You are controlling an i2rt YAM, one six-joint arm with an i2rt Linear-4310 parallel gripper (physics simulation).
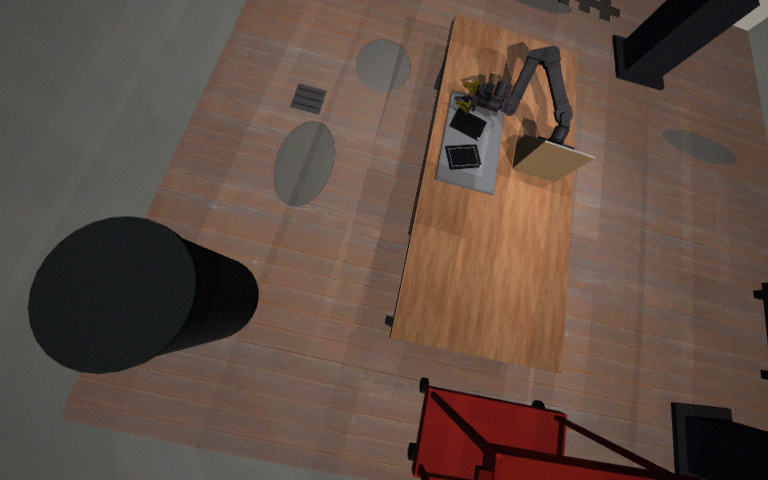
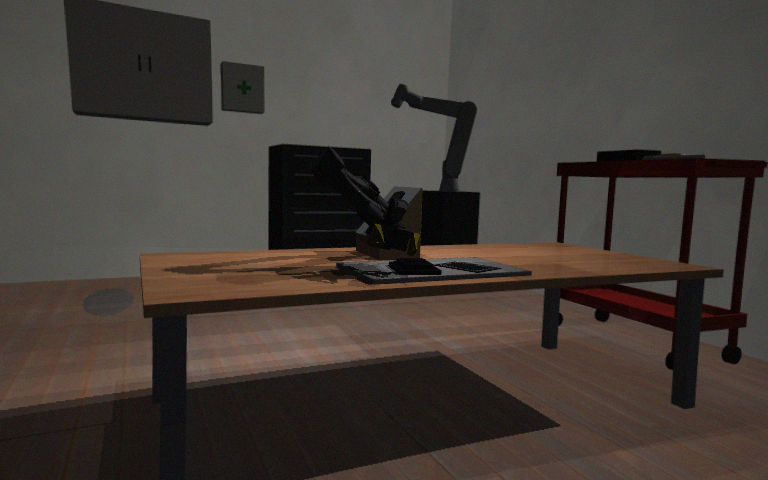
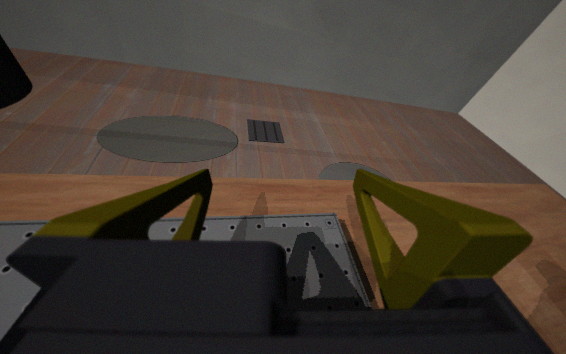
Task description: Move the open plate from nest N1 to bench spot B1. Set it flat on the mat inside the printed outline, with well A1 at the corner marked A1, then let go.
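Places are measured from the arm's base along level axes (x ahead, y left, z up), in metres.
Pixels of known places: gripper, fingertip midpoint: [image 1: 459, 93] [image 2: 399, 247] [image 3: 282, 177]; arm's base, link origin: [image 1: 554, 143].
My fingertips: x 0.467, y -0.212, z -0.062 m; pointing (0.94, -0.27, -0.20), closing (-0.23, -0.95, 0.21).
Ahead of a thing's pixels: the offset from my fingertips to its top centre. "spot": to the spot under its first point. Level surfaces: height alone.
My gripper [image 1: 461, 95] [image 2: 398, 242] [image 3: 282, 177] is open and empty, its yellow fingers spread wide above the end of a grey perforated board [image 1: 472, 182] [image 2: 512, 273] [image 3: 312, 227]. A thick dark block {dx -0.087, dy +0.104, dz -0.054 m} [image 1: 468, 123] [image 2: 414, 266] lies at an angle on the board beside the fingers, apart from them; it appears to be the plate, but I cannot tell plate from nest. A flat dark rectangle with a light outline {spot: dx -0.072, dy +0.293, dz -0.079 m} [image 1: 462, 156] [image 2: 472, 266] lies farther along the board; it may be the mat of spot B1. Well A1 and the corner mark are too small to read.
A tan upright panel [image 1: 555, 161] stands on the wooden table {dz -0.093 m} [image 1: 487, 271] [image 2: 237, 294] near the arm's base. A red cart [image 1: 464, 430] [image 2: 628, 168] stands past the table's far end. A large black cylinder [image 1: 113, 294] stands off the table's side.
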